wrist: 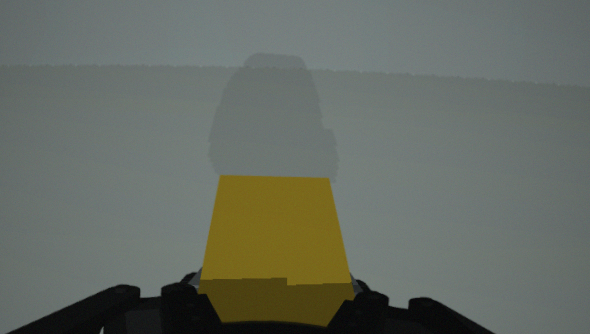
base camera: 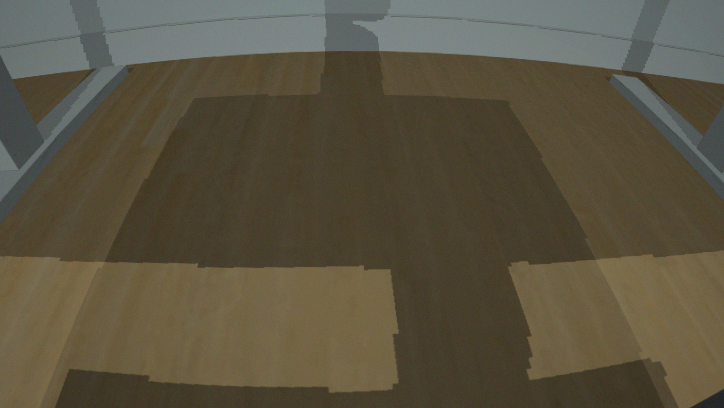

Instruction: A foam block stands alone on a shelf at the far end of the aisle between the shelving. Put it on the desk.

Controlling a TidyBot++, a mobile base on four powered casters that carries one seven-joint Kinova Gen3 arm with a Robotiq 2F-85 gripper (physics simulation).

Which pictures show the yellow foam block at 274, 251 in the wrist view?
The wrist view only.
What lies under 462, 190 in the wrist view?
A grey desk.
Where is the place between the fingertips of my gripper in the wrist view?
At 275, 286
